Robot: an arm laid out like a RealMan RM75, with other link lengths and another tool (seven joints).
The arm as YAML. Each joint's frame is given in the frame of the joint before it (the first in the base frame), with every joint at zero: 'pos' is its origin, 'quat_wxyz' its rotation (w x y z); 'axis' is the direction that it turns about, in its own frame. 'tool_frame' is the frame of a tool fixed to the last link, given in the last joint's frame.
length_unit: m
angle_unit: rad
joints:
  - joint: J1
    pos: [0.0, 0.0, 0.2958]
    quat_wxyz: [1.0, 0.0, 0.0, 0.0]
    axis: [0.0, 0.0, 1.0]
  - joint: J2
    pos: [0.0, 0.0, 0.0]
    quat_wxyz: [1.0, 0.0, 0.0, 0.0]
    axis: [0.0, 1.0, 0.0]
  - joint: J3
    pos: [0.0, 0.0, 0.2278]
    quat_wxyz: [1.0, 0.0, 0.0, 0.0]
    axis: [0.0, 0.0, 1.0]
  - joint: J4
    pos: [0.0, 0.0, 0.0]
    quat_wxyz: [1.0, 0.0, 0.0, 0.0]
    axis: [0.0, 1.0, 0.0]
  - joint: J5
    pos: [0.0, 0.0, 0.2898]
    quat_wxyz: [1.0, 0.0, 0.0, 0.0]
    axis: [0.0, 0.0, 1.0]
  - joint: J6
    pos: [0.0, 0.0, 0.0]
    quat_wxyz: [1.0, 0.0, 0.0, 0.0]
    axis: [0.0, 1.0, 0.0]
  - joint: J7
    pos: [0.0, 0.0, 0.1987]
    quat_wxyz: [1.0, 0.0, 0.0, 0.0]
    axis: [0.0, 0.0, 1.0]
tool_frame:
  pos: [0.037, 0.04, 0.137]
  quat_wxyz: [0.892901, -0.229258, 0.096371, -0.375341]
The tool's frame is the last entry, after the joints.
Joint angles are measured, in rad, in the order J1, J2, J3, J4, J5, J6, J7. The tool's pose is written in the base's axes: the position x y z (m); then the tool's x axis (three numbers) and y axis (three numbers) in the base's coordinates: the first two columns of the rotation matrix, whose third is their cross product. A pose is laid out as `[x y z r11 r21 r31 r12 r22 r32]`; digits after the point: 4 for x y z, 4 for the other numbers.
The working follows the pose.
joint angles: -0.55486 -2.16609 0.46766 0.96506 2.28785 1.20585 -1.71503
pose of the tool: [-0.2685 0.5632 0.0142 -0.0033 0.7012 0.7129 0.8788 -0.3382 0.3367]
Where each joint sits with the arm in this pose, in the base's axes (m; each line is computed from the numbers above, not from the rounded line before):
J1: 0.0000 0.0000 0.2958
J2: 0.0000 0.0000 0.2958
J3: -0.1603 0.0994 0.1681
J4: -0.1603 0.0994 0.1681
J5: -0.3212 0.3255 0.2516
J6: -0.3212 0.3255 0.2516
J7: -0.3223 0.4671 0.1123
the tool: -0.2685 0.5632 0.0142

